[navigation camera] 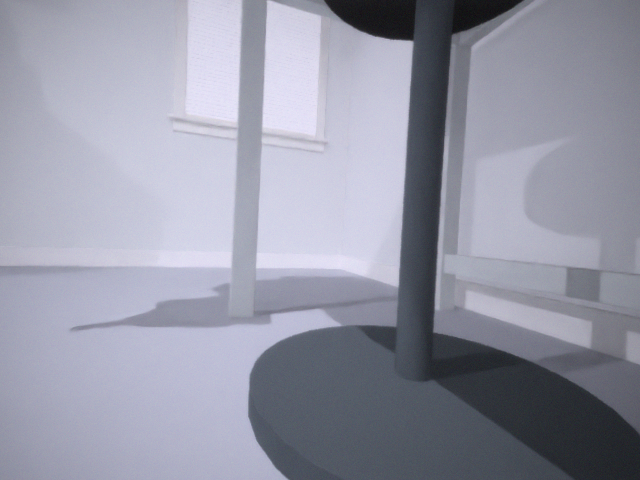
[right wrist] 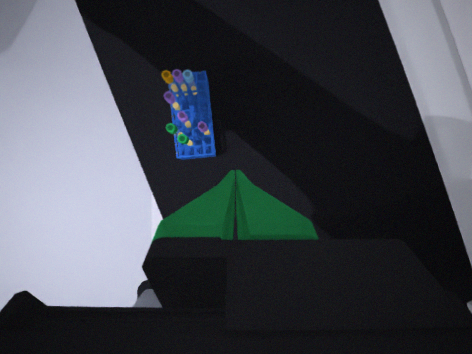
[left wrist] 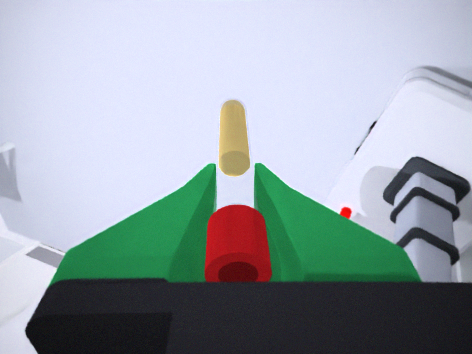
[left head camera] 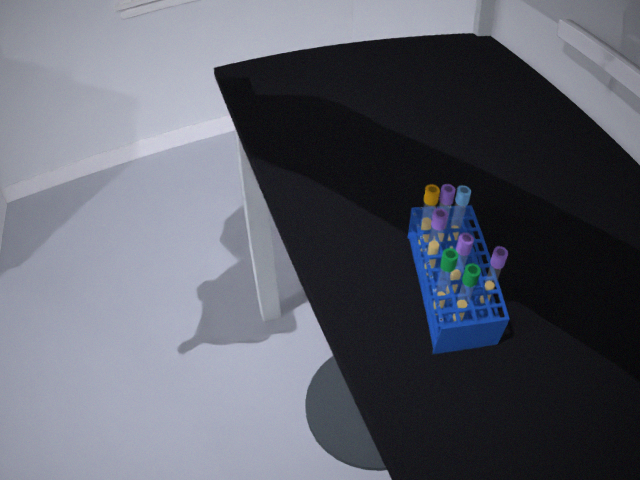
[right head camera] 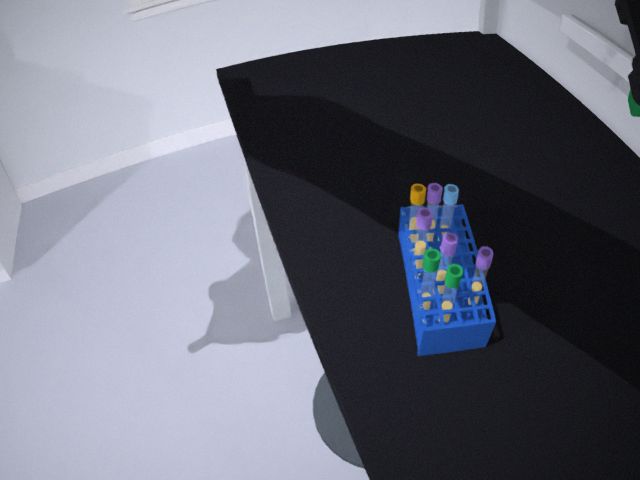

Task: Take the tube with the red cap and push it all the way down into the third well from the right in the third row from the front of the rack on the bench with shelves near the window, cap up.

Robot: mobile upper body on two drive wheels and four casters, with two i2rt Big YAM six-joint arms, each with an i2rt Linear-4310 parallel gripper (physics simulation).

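Frame: origin at the left arm's base, x ahead, y left, z up, level; metres.
Seen in the pictures: left gripper, between the fingertips: (left wrist: 235,176); right gripper, between the fingertips: (right wrist: 235,178) (right head camera: 632,107).
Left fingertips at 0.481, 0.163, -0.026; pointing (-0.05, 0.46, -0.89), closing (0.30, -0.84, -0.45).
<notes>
A point is followed by its place in that frame, as x, y, z.
The red-capped tube (left wrist: 236,230) @(0.492, 0.147, 0.009) is held between the green fingers of my left gripper (left wrist: 235,176) @(0.481, 0.163, -0.026), its cap nearest the camera and its yellow-filled end beyond the fingertips. My left gripper and this tube do not show in the head views. The blue rack (left head camera: 467,336) @(0.433, -0.359, -0.464) (right head camera: 454,338) @(0.433, -0.362, -0.464) (right wrist: 201,77) @(0.629, -0.375, -0.460) stands on the black bench (left head camera: 361,103) @(0.976, -0.241, -0.496) (right head camera: 361,93) @(1.013, -0.243, -0.496) (right wrist: 300,85) @(0.631, -0.633, -0.496). It holds upright tubes with orange, light blue, green and purple caps. My right gripper (right wrist: 235,178) @(0.394, -0.454, -0.107) is shut and empty, pointing past the rack's near end. Part of it shows at the right edge of the right head view.
A round dark stool base (left head camera: 341,413) @(0.743, -0.225, -1.380) (right head camera: 338,413) @(0.742, -0.195, -1.380) (navigation camera: 330,413) @(0.664, -0.231, -1.380) with a post (navigation camera: 423,196) @(0.757, -0.341, -1.129) stands on the floor by the bench edge. A pale bench leg (left head camera: 261,248) @(1.103, 0.011, -1.061) (right head camera: 268,258) @(1.100, 0.018, -1.100) (navigation camera: 249,155) @(1.104, 0.007, -0.997) stands beyond it. A window (navigation camera: 294,67) @(2.257, 0.102, -0.165) is in the wall behind.
</notes>
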